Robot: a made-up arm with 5 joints.
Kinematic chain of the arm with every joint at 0, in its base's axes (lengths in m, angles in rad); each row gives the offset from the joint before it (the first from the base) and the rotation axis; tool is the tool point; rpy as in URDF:
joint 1: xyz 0 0 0.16 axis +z
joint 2: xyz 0 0 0 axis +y
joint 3: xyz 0.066 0 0.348 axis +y
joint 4: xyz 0.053 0 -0.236 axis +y
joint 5: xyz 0.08 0 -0.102 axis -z
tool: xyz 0 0 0 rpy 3.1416 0 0
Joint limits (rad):
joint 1: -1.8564..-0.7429
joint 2: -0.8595..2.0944
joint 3: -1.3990..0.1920
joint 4: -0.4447..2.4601
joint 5: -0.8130..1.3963
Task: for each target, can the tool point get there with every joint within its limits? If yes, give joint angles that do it. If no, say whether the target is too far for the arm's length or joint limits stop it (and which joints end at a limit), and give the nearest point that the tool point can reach.
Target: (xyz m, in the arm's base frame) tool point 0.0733 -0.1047 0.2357
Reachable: yes | joints -0.9602 0.0915 -0.4911 2.0834 0.1270
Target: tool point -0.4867 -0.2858 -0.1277
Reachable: no: joint limits stop it (at a limit: joint 1) | nearest point -0.1159 -0.3947 -0.1277 | short by 0.386 m
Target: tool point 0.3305 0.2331 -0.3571
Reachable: no: joint limits stop it (at a limit: joint 1, joint 2) | nearest point 0.0184 0.0628 -0.2343 | short by 0.376 m
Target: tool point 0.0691 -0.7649 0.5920
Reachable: no: too far | nearest point 0.0473 -0.5235 0.4556 | short by 0.278 m
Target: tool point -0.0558 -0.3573 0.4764
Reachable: yes | joints -1.7256 -0.1911 -1.1933 0.8423 -0.2497
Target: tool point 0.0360 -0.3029 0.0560
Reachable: yes | joints -1.4525 0.6130 -0.7570 1.0866 1.1334
